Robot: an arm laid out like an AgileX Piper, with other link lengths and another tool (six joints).
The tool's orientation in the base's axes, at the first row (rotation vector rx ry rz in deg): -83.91, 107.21, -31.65
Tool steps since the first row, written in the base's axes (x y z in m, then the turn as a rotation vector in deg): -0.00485, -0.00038, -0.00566, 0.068, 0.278, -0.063; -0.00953, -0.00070, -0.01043, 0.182, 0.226, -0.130; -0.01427, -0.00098, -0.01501, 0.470, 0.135, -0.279; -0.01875, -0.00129, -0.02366, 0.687, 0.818, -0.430; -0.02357, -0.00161, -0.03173, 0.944, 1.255, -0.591; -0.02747, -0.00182, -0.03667, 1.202, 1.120, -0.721; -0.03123, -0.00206, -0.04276, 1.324, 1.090, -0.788
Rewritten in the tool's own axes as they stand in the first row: 0.00243, 0.00705, 0.00021, -0.259, 0.075, 0.115; 0.00456, 0.01339, -0.00004, -0.207, 0.031, 0.240; 0.00660, 0.01965, -0.00047, -0.118, -0.082, 0.544; 0.00968, 0.02855, 0.00204, -0.762, 0.065, 0.861; 0.01267, 0.03727, 0.00390, -1.172, 0.126, 1.194; 0.01463, 0.04324, 0.00434, -1.043, 0.007, 1.460; 0.01690, 0.04990, 0.00566, -1.012, -0.036, 1.592
